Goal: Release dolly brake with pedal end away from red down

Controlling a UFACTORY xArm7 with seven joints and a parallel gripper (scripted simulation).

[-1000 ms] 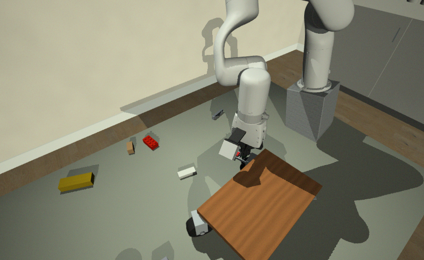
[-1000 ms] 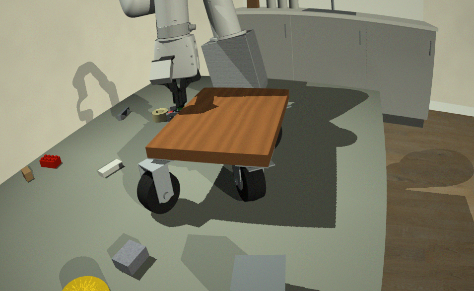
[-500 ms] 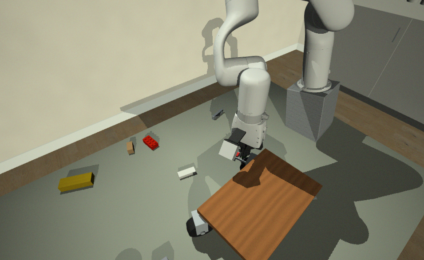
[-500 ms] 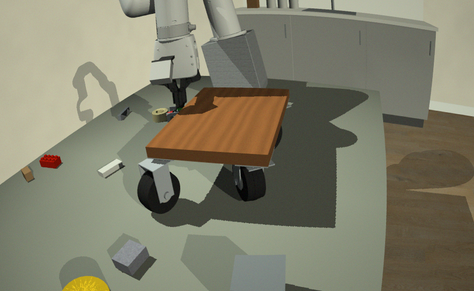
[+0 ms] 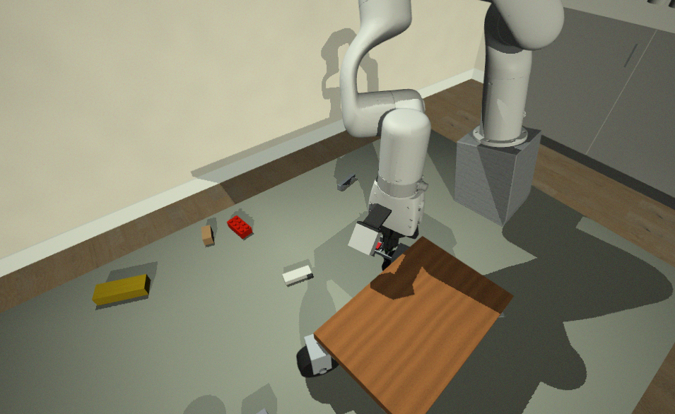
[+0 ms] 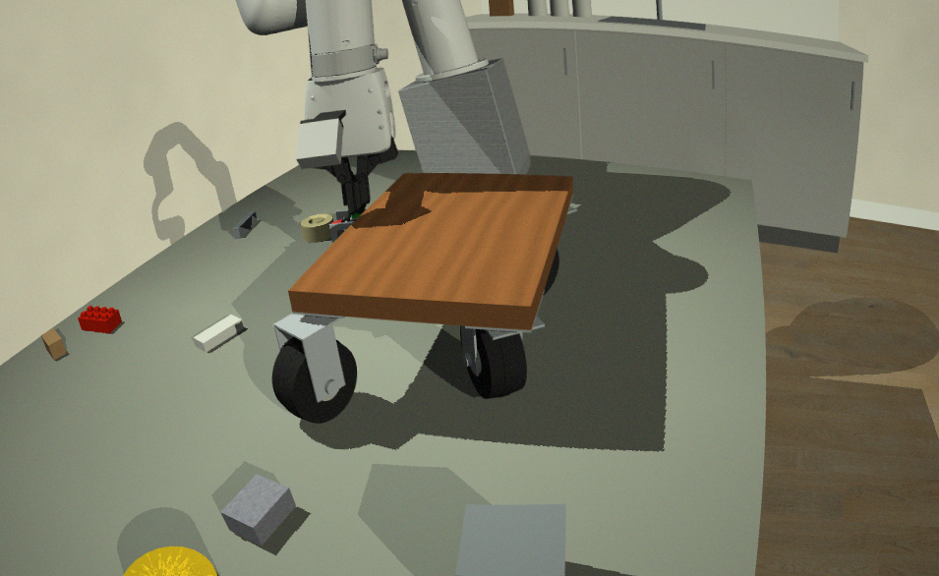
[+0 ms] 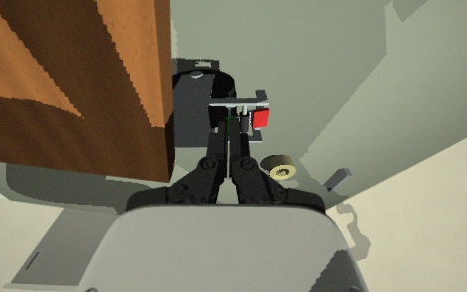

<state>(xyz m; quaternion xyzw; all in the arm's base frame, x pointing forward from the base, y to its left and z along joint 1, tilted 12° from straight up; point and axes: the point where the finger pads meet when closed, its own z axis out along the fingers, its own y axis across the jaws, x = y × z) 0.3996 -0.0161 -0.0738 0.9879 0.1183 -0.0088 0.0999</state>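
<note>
The brake pedal lies 1 cm to the right of my hand and 3 cm below it. Also, from my hand: white block (16 cm ahead, 13 cm to the right, 11 cm below); grey block (15 cm behind, 29 cm to the right, 11 cm below); red brick (18 cm ahead, 35 cm to the right, 10 cm below).
</note>
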